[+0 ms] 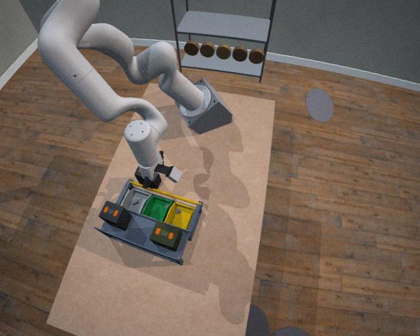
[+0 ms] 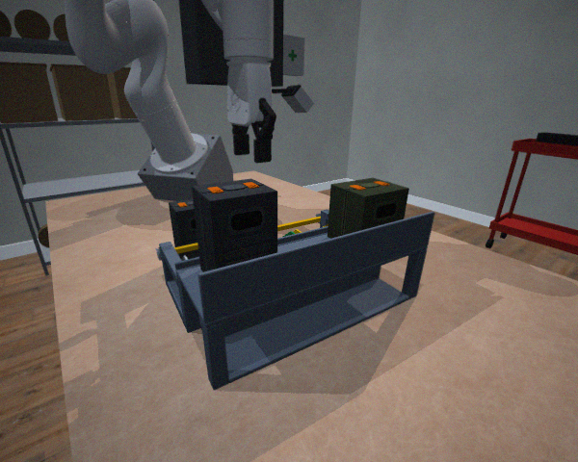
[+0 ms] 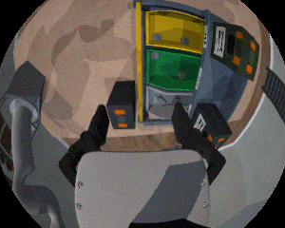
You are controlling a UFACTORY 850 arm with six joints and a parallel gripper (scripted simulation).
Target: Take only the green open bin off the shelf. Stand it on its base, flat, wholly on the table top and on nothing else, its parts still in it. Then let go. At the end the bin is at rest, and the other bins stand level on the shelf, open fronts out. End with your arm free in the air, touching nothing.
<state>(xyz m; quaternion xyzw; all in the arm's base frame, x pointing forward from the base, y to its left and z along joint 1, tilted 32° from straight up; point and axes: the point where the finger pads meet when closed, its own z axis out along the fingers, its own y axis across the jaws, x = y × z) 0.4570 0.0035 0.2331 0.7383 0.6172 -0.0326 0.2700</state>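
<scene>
The thin yellow bar lies 170 mm below my hand. Also, from my hand: yellow bin: 130 mm ahead, 80 mm to the left, 180 mm below; green bin: 100 mm ahead, 30 mm to the right, 180 mm below.
</scene>
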